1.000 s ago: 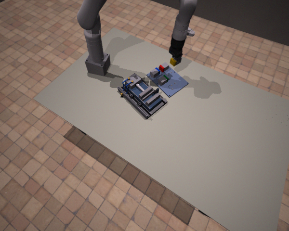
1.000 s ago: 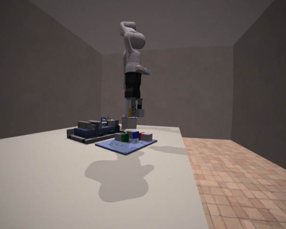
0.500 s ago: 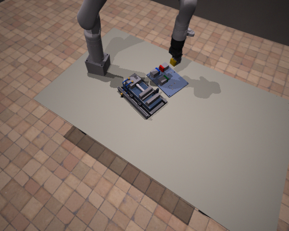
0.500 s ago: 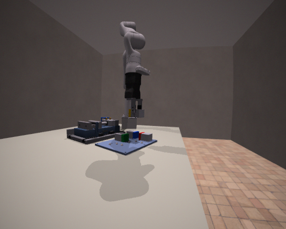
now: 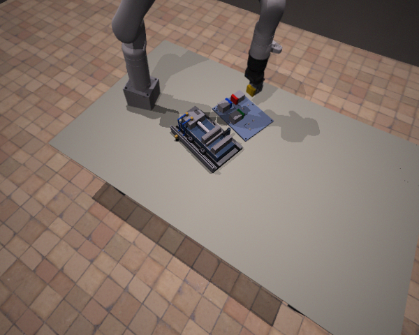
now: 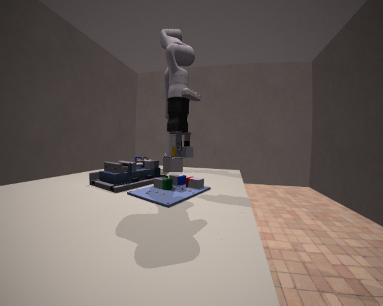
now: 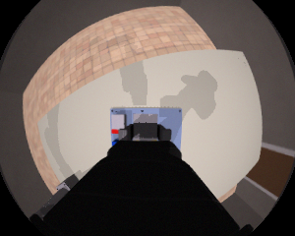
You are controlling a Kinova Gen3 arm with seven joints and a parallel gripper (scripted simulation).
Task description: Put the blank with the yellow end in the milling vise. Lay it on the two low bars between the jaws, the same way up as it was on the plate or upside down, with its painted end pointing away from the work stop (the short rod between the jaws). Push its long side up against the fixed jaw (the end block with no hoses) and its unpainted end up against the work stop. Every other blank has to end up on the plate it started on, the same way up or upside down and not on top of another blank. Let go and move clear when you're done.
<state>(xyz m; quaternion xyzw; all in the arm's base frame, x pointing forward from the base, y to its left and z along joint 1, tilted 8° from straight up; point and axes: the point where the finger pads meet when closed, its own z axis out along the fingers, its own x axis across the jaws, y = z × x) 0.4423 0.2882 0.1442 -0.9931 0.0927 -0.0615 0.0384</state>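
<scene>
Now: hand 20 mm above the yellow-ended blank. Also, from my hand: green-ended blank 20 mm behind, 90 mm to the right, 150 mm below; then red-ended blank 90 mm behind, 10 mm to the left, 150 mm below; then blue plate 10 mm behind, 50 mm to the right, 170 mm below.
</scene>
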